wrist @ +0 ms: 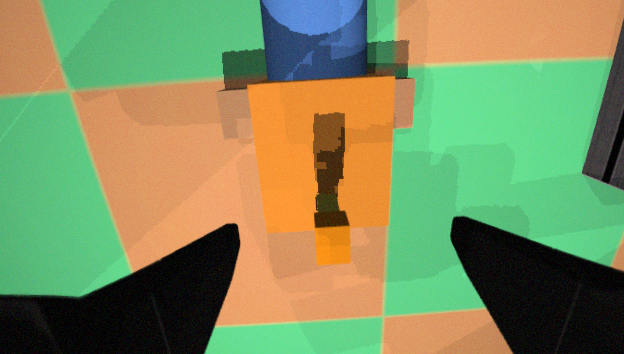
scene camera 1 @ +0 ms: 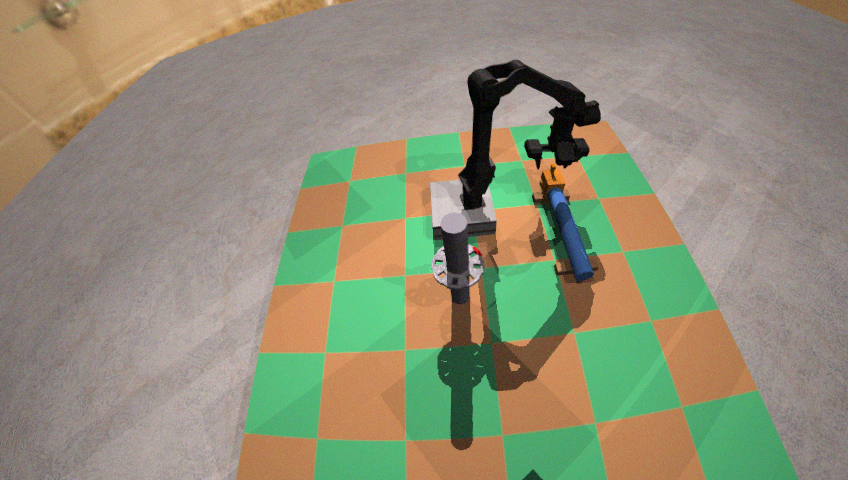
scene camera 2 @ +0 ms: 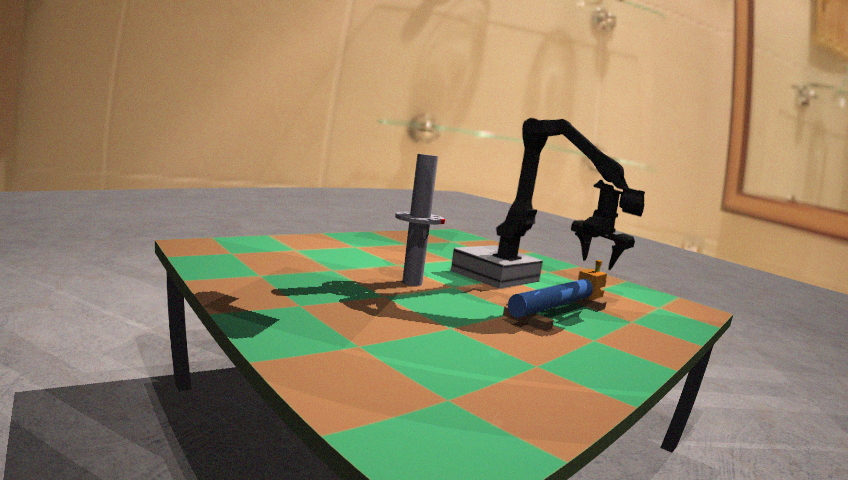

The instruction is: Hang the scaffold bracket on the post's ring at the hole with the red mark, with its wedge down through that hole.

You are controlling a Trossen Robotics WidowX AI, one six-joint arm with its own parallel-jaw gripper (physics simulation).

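The scaffold bracket lies on its side, an orange head (scene camera 1: 552, 181) (scene camera 2: 592, 285) (wrist: 290, 165) on the end of a blue tube (scene camera 1: 572, 243) (scene camera 2: 550, 298) (wrist: 315, 55). Its small orange wedge (scene camera 2: 598, 265) (wrist: 332, 245) sticks up out of the head's slot. My gripper (scene camera 1: 551, 164) (scene camera 2: 597, 263) (wrist: 344, 230) is open and empty, pointing down above the head, with one finger to each side of the wedge. The grey post (scene camera 1: 456, 246) (scene camera 2: 423, 184) stands upright, with a pale holed ring (scene camera 1: 462, 284) (scene camera 2: 404, 217) around it. A red mark (scene camera 1: 476, 251) (scene camera 2: 442, 221) shows at the ring's edge.
Low brown rests (scene camera 1: 562, 269) (scene camera 2: 538, 322) (wrist: 402, 100) support the bracket. The arm's grey base block (scene camera 1: 446, 202) (scene camera 2: 493, 264) stands between post and bracket, slightly behind them. Its dark edge (wrist: 602, 135) shows at the right of the wrist view. The tabletop is green and orange checkered.
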